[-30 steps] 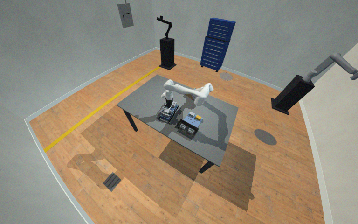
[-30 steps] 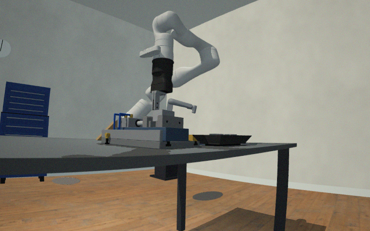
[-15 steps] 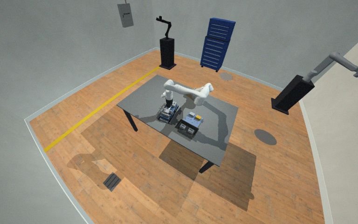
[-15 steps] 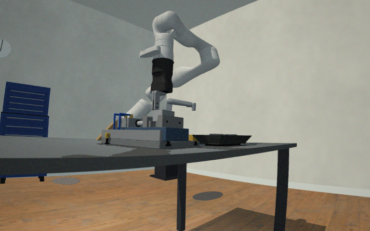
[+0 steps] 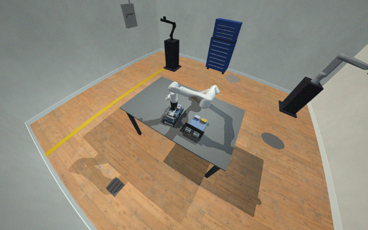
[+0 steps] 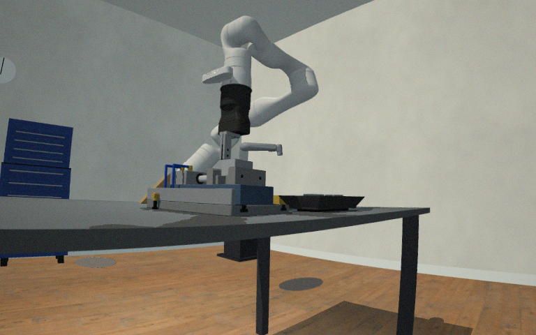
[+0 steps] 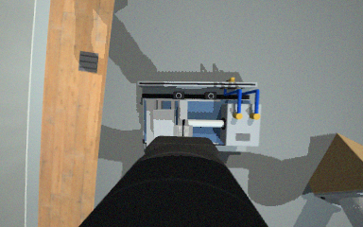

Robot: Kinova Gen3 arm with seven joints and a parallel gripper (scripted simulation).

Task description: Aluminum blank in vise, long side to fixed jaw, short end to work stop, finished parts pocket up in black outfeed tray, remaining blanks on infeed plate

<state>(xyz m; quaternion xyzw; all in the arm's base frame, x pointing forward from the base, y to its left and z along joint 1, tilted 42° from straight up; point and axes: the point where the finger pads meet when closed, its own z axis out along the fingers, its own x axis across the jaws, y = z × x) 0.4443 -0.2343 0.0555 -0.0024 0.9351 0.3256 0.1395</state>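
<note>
My hand is 40 mm short of the gray blank, 10 mm to the right of it and 40 mm above it. Round my hand: yellow brass blank (140 mm behind, 360 mm to the left, 110 mm below).
</note>
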